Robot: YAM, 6 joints.
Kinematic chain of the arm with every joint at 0, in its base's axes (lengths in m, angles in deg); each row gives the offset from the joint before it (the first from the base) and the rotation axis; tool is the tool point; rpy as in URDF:
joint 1: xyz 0 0 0.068 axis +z
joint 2: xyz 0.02 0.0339 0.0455 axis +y
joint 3: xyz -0.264 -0.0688 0 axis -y
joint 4: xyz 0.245 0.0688 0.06 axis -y
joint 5: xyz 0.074 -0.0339 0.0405 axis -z
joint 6: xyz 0.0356 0 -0.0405 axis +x
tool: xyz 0 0 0 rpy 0 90 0
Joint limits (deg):
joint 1: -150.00..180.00
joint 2: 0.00..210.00
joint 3: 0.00..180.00
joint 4: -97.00..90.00
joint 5: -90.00..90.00
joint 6: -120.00..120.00
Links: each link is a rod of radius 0.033 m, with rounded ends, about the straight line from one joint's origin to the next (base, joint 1, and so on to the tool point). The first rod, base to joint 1, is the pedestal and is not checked.
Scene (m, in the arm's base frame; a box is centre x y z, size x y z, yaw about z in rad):
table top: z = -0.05
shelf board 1: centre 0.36 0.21 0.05 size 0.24 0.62 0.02 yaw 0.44
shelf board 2: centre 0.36 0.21 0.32 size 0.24 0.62 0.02 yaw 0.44
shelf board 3: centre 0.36 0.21 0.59 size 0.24 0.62 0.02 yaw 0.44
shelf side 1: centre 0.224 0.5 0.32 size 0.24 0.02 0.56 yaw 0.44
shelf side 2: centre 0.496 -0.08 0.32 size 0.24 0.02 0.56 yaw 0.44
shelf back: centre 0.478 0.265 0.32 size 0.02 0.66 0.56 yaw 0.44
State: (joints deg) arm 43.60 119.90 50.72 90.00 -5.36 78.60
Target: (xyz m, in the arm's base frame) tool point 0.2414 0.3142 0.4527
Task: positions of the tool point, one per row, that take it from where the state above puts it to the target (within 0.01 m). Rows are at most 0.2 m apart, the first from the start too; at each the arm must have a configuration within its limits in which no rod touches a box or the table.
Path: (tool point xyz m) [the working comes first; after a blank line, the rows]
Joints at the target: -125.95 21.25 111.75 90.00 -17.88 78.60
Straight joint move there: touches shelf board 2.

1: 0.1911 0.2469 0.1840
2: 0.1080 0.1928 0.1736
3: 0.1870 0.1232 0.2622
4: 0.1870 0.0210 0.3540
5: 0.1073 -0.0374 0.4325
6: 0.0111 0.0009 0.4823
7: -0.0141 0.1203 0.4912
8: 0.0802 0.2383 0.4527
9: 0.1542 0.2907 0.4646
10: 0.2414 0.3142 0.4527

